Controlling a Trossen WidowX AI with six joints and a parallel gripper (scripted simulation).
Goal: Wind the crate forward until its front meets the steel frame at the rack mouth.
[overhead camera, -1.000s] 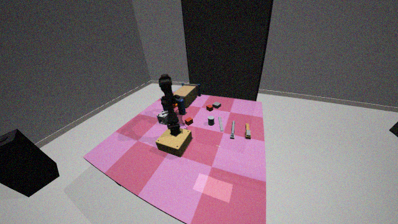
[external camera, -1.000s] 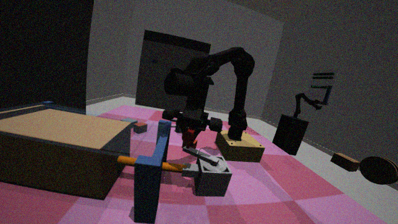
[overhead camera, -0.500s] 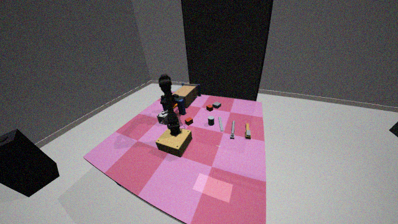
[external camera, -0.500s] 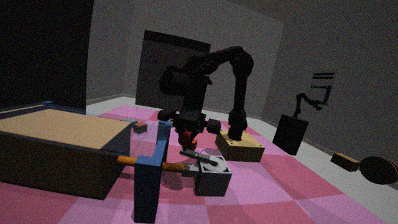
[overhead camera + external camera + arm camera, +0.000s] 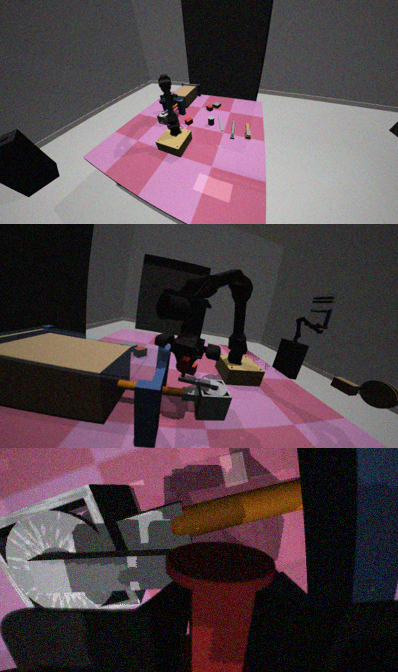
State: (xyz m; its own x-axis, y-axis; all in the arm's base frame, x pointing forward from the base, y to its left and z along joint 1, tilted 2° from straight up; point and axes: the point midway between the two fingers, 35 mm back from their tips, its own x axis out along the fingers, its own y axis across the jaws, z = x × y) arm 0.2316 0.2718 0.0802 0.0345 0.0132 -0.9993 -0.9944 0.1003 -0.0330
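Now: the red-knobbed winch handle 4 cm behind my gripper tip and 1 cm below it. The rest, counted from my gripper tip: blue steel frame 5 cm ahead, 4 cm to the left, 1 cm below; red knob 1 cm above; grey hand winch 12 cm behind, 1 cm to the right, 9 cm below.
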